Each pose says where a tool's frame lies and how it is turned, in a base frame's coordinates. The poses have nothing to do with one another.
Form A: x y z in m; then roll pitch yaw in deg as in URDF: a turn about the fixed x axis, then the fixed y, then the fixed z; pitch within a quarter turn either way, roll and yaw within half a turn.
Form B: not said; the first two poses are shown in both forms.
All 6 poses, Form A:
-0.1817, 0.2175, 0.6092, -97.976, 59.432, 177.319
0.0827, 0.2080, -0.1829, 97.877, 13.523, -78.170
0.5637, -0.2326, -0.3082, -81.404, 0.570, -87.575
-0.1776, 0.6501, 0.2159, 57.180, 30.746, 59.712
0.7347, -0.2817, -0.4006, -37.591, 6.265, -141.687
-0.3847, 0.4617, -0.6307, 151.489, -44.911, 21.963
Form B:
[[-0.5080, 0.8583, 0.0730, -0.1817], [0.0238, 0.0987, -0.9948, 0.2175], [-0.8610, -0.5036, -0.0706, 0.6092], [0, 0, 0, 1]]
[[0.1993, -0.0867, -0.9761, 0.0827], [-0.9516, -0.2548, -0.1717, 0.2080], [-0.2338, 0.9631, -0.1332, -0.1829], [0, 0, 0, 1]]
[[0.0423, 0.1489, 0.9879, 0.5637], [-0.9991, 0.0162, 0.0404, -0.2326], [-0.0099, -0.9887, 0.1495, -0.3082], [0, 0, 0, 1]]
[[0.4335, -0.2513, 0.8654, -0.1776], [0.7421, 0.6443, -0.1846, 0.6501], [-0.5112, 0.7223, 0.4658, 0.2159], [0, 0, 0, 1]]
[[-0.7799, 0.5435, 0.3103, 0.7347], [-0.6163, -0.5805, -0.5323, -0.2817], [-0.1091, -0.6064, 0.7877, -0.4006], [0, 0, 0, 1]]
[[0.6568, 0.0161, 0.7539, -0.3847], [0.2649, -0.9410, -0.2107, 0.4617], [0.7060, 0.3380, -0.6223, -0.6307], [0, 0, 0, 1]]

